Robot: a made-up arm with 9 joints. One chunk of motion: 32 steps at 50 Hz.
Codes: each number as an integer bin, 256 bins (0 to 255) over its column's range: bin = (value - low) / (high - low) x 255, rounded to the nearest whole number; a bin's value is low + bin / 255 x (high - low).
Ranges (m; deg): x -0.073..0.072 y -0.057..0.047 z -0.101..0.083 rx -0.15..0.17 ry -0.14..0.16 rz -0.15..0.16
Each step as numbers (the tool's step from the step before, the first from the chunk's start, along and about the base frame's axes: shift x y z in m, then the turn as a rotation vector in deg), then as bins.
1 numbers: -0.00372 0.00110 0.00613 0.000 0.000 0.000
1 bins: 122 142 148 120 119 123
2 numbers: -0.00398 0.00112 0.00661 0.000 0.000 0.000
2 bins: 121 143 149 120 119 123
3 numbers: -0.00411 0.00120 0.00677 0.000 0.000 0.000
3 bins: 121 143 149 120 119 123
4 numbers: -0.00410 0.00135 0.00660 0.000 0.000 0.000
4 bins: 121 143 149 120 119 123
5 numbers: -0.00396 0.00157 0.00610 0.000 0.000 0.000
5 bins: 121 144 148 120 119 123
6 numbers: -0.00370 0.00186 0.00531 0.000 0.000 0.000
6 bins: 122 144 147 120 119 123
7 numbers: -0.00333 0.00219 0.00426 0.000 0.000 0.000
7 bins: 123 145 146 120 119 123
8 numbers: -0.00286 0.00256 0.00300 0.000 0.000 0.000
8 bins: 123 146 144 120 119 123
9 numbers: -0.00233 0.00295 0.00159 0.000 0.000 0.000
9 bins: 124 147 142 120 119 123
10 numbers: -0.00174 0.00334 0.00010 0.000 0.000 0.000
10 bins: 125 148 140 120 119 123
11 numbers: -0.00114 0.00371 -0.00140 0.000 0.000 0.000
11 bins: 126 149 138 120 119 123
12 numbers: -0.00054 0.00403 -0.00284 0.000 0.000 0.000
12 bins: 127 150 136 120 119 123
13 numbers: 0.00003 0.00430 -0.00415 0.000 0.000 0.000
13 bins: 128 150 134 120 119 123
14 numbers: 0.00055 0.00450 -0.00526 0.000 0.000 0.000
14 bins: 129 151 133 120 119 123
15 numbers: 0.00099 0.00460 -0.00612 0.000 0.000 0.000
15 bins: 130 151 131 120 119 123
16 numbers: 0.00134 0.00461 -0.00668 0.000 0.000 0.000
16 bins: 131 151 131 120 119 123
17 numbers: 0.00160 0.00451 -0.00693 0.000 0.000 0.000
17 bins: 131 151 130 120 119 123
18 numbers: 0.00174 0.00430 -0.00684 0.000 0.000 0.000
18 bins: 131 150 130 120 119 123
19 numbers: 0.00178 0.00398 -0.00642 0.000 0.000 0.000
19 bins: 132 150 131 120 119 123
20 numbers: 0.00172 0.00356 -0.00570 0.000 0.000 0.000
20 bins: 131 148 132 120 119 123
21 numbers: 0.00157 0.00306 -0.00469 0.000 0.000 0.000
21 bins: 131 147 133 120 119 123
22 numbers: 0.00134 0.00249 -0.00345 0.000 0.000 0.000
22 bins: 131 146 135 120 119 123
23 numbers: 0.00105 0.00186 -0.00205 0.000 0.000 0.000
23 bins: 130 144 137 120 119 123
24 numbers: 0.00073 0.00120 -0.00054 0.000 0.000 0.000
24 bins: 130 143 139 120 119 123
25 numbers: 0.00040 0.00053 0.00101 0.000 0.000 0.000
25 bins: 129 141 141 120 119 123
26 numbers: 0.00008 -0.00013 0.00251 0.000 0.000 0.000
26 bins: 129 139 143 120 119 123
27 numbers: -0.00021 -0.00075 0.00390 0.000 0.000 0.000
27 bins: 128 138 145 120 119 123
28 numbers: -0.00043 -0.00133 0.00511 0.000 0.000 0.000
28 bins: 128 136 147 120 119 123
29 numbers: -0.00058 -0.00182 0.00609 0.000 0.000 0.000
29 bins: 127 135 148 120 119 123
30 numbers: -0.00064 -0.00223 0.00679 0.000 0.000 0.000
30 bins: 127 134 149 120 119 123
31 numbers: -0.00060 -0.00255 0.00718 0.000 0.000 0.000
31 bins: 127 134 150 120 119 123
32 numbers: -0.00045 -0.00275 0.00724 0.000 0.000 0.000
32 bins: 128 133 150 120 119 123
